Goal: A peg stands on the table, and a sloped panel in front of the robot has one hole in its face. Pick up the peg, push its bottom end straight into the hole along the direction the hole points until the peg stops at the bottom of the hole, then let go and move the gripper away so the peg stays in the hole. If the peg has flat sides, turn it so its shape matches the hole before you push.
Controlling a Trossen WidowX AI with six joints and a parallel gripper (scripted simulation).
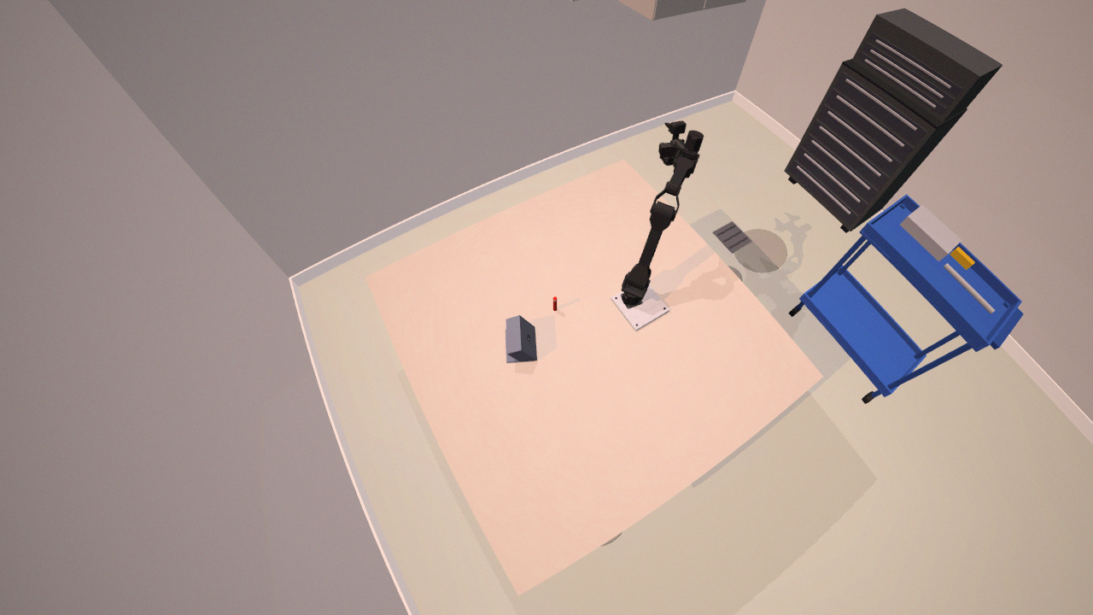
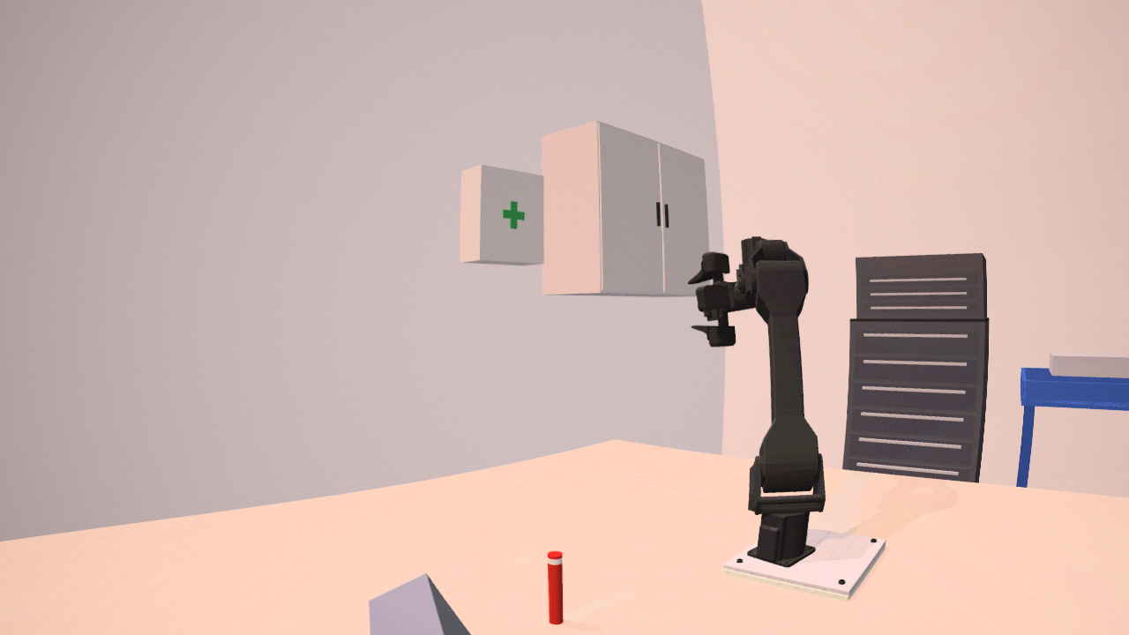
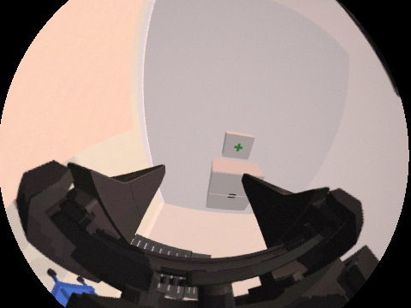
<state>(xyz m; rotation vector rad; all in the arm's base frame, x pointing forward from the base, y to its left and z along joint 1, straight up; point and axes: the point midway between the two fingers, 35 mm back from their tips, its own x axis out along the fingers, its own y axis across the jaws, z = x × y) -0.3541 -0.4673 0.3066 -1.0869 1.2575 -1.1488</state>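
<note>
Right now my gripper tip is 630 mm short of the red peg, 430 mm to the right of it and 260 mm above it. Also, from my gripper tip: grey sloped panel (790 mm ahead, 530 mm to the left, 270 mm below).
</note>
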